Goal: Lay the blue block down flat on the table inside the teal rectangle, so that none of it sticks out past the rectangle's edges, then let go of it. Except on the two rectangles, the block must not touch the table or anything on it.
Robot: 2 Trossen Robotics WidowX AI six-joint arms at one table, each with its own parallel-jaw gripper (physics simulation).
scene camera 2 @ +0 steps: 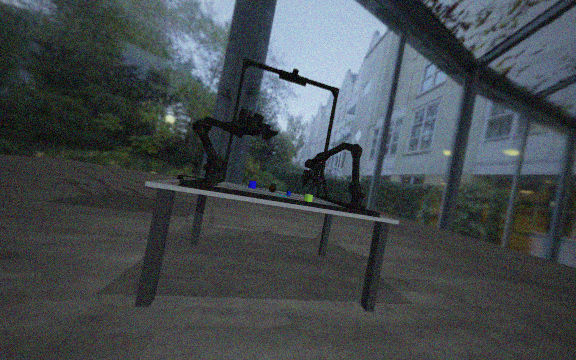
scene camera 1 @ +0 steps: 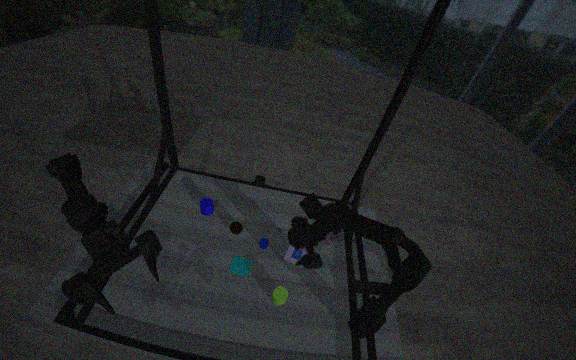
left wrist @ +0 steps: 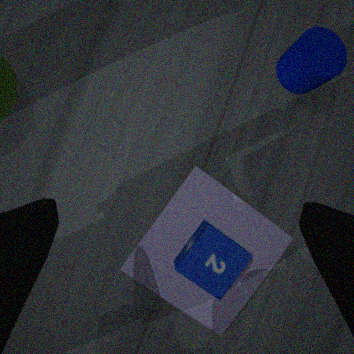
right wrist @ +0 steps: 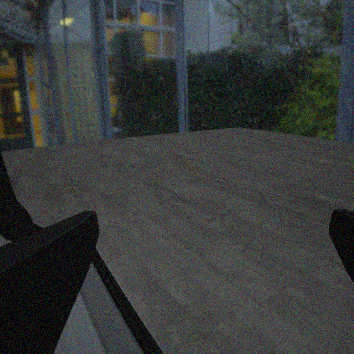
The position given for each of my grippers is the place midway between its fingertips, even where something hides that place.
My left gripper (scene camera 1: 292,253) is open and holds nothing. My right gripper (scene camera 1: 136,296) is open, with nothing in its grasp. Further things: a lilac rectangle (left wrist: 199,197).
My left gripper is seen too in the left wrist view (left wrist: 181,212). My right gripper shows as well in the right wrist view (right wrist: 214,222).
